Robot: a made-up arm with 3 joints. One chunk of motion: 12 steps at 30 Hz.
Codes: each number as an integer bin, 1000 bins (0 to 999) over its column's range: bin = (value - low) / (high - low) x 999, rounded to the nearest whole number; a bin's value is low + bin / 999 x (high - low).
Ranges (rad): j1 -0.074..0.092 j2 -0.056..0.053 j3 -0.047..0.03
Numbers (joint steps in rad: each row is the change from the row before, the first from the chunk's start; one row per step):
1: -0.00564 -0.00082 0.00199
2: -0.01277 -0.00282 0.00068
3: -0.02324 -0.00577 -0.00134
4: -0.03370 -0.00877 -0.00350
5: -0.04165 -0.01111 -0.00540
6: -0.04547 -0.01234 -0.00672
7: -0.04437 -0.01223 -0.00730
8: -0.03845 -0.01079 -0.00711
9: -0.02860 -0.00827 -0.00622
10: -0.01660 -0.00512 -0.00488
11: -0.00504 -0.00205 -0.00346
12: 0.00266 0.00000 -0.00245
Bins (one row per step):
1: 411 506 636
2: 368 487 619
3: 305 460 592
4: 243 433 564
5: 195 411 540
6: 172 400 523
7: 178 401 515
8: 214 414 518
9: 273 437 529
10: 345 466 546
11: 415 494 565
12: 461 513 578

